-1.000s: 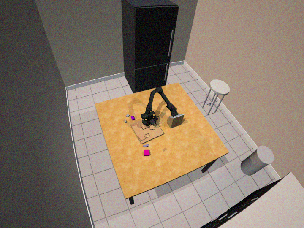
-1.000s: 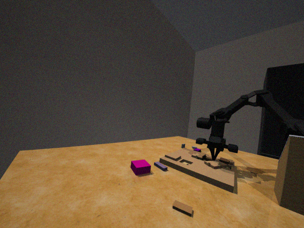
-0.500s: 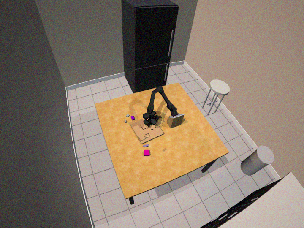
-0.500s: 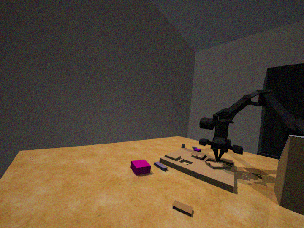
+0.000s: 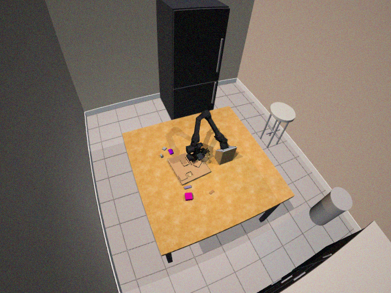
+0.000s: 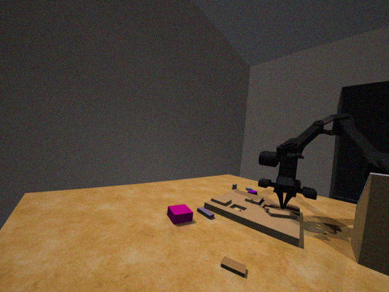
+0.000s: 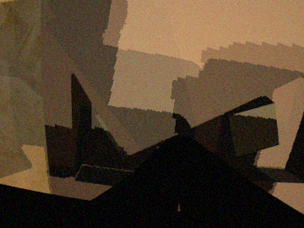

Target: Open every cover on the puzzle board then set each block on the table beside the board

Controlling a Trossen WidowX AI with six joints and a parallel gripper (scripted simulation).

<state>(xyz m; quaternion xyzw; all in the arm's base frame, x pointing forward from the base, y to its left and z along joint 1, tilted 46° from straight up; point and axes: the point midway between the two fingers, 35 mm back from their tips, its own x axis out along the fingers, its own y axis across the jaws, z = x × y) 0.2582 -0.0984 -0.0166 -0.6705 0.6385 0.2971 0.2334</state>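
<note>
Right now my gripper tip is 190 mm short of the purple block, 180 mm to the left of it and 20 mm above it. From my gripper tip the other things lie so: magenta block (320 mm to the left, 210 mm ahead, 10 mm below); then lavender block (240 mm to the left, 180 mm ahead, 20 mm below).
</note>
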